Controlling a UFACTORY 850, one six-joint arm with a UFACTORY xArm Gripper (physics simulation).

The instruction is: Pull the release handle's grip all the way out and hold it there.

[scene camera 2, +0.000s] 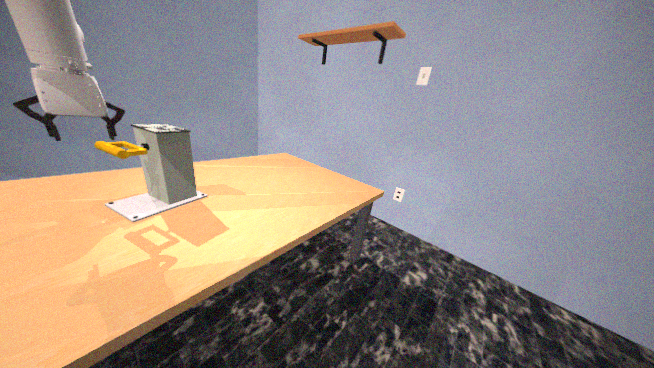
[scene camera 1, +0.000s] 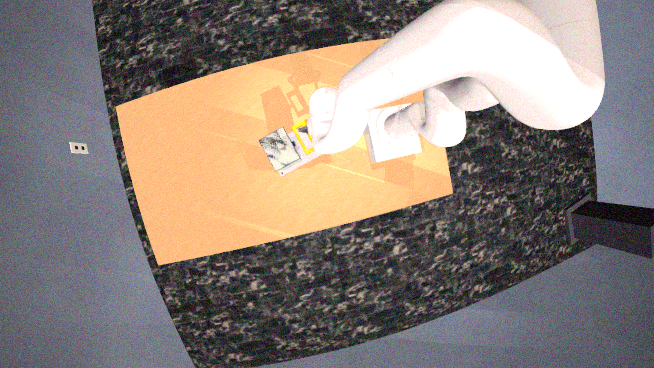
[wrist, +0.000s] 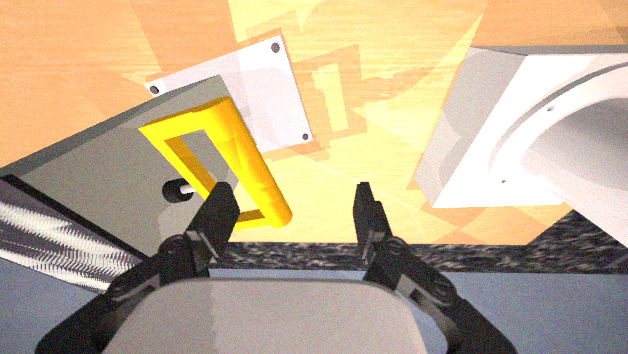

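Note:
The release handle's yellow frame-shaped grip sticks out sideways from the upper part of a grey-green box. A short light rod shows between the grip and a black collar on the box. My gripper is open and empty, pointing down slightly above the grip's height. In the wrist view the left finger overlaps the grip's lower part, and the grip's outer bar lies partly between the fingers' lines; contact cannot be told. The arm hides the fingers in scene camera 1.
The box stands on a white base plate on the wooden table. The arm's white base block is at the right in the wrist view. A wall shelf hangs beyond the table.

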